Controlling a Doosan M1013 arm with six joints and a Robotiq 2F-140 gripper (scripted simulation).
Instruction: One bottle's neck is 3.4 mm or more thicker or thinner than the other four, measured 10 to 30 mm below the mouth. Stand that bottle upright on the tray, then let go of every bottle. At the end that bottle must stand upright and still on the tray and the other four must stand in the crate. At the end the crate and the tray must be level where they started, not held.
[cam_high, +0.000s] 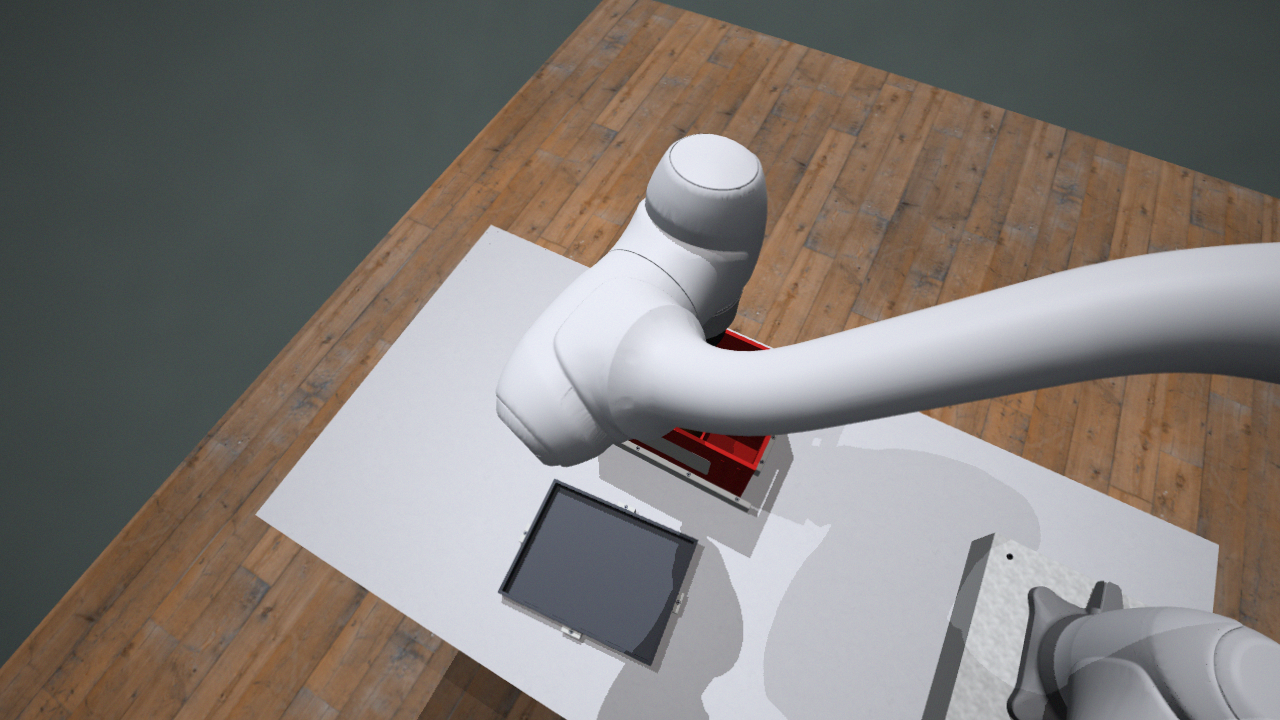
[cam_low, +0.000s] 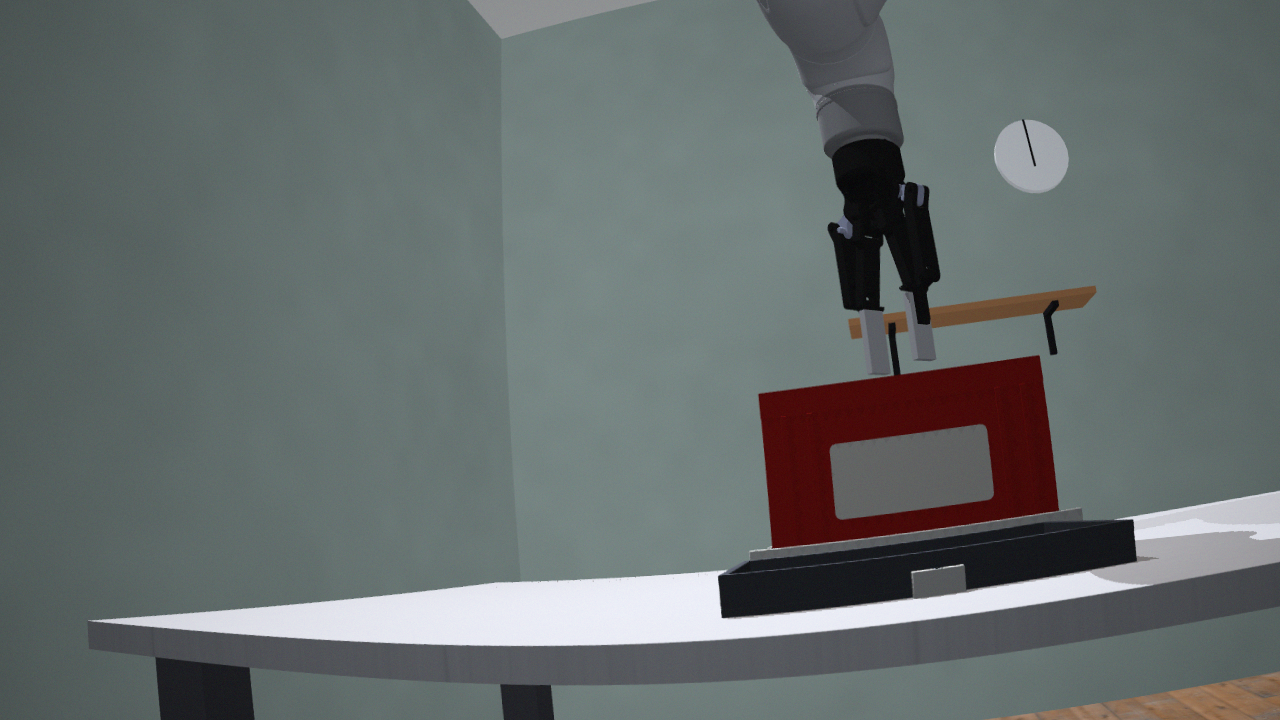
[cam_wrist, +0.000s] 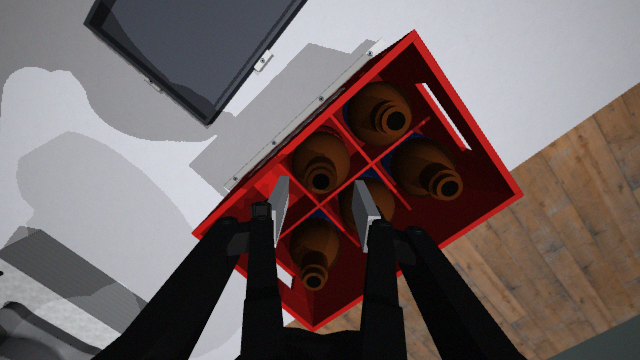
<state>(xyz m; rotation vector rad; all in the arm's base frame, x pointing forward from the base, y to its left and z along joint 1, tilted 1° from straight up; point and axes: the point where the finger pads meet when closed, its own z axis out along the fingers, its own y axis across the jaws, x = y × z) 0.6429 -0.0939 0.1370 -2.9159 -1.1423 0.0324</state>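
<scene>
The crate lies 4 cm to the right of my hand and 14 cm below it. Round my hand: dark tray (2 cm ahead, 25 cm to the left, 21 cm below).
</scene>
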